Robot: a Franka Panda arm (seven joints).
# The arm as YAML. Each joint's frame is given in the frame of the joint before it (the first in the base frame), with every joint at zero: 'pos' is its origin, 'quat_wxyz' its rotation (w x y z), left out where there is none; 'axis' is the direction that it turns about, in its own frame. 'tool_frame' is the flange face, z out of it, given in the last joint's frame.
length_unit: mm
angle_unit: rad
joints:
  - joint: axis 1
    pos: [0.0, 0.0, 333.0]
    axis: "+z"
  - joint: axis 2
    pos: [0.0, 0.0, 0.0]
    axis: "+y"
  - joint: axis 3
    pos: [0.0, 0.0, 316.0]
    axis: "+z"
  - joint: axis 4
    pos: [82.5, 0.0, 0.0]
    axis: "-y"
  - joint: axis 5
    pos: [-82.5, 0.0, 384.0]
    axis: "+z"
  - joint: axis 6
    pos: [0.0, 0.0, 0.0]
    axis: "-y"
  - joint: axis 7
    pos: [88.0, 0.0, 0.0]
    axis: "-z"
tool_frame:
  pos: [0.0, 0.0, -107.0]
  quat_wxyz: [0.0, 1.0, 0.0, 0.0]
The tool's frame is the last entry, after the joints.
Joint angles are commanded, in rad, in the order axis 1, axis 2, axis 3, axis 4, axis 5, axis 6, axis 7. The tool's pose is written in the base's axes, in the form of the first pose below.
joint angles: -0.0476, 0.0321, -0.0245, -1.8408, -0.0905, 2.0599, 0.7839
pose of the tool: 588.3, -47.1, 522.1, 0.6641, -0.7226, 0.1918, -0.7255, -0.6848, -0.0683
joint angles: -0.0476, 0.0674, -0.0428, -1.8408, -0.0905, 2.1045, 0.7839
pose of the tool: 597.7, -57.9, 505.9, 0.6519, -0.7318, 0.1989, -0.7346, -0.6744, -0.0738
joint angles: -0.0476, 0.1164, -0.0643, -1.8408, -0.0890, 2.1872, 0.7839
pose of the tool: 611.5, -70.6, 485.2, 0.6341, -0.7403, 0.2232, -0.7416, -0.6640, -0.0958
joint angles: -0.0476, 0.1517, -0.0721, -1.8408, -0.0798, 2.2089, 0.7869
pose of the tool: 617.8, -75.0, 465.7, 0.6276, -0.7499, 0.2095, -0.7509, -0.6540, -0.0917
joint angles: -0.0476, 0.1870, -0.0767, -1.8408, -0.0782, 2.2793, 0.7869
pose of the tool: 627.8, -77.8, 451.4, 0.6204, -0.7486, 0.2340, -0.7468, -0.6549, -0.1153
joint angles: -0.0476, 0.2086, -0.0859, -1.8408, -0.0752, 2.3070, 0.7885
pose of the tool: 631.8, -83.3, 440.9, 0.6117, -0.7544, 0.2381, -0.7523, -0.6478, -0.1198
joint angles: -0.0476, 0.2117, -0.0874, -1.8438, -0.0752, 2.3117, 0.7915
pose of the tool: 631.9, -84.1, 438.0, 0.6089, -0.7570, 0.2371, -0.7551, -0.6447, -0.1193
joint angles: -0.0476, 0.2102, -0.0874, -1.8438, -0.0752, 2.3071, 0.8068
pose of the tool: 631.3, -84.1, 438.5, 0.5977, -0.7671, 0.2331, -0.7649, -0.6327, -0.1208
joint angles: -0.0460, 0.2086, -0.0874, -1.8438, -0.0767, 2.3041, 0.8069
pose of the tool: 631.1, -83.1, 439.2, 0.5995, -0.7657, 0.2330, -0.7639, -0.6343, -0.1190
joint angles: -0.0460, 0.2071, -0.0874, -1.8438, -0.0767, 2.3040, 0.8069
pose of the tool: 630.9, -83.1, 440.1, 0.5992, -0.7657, 0.2339, -0.7637, -0.6343, -0.1200
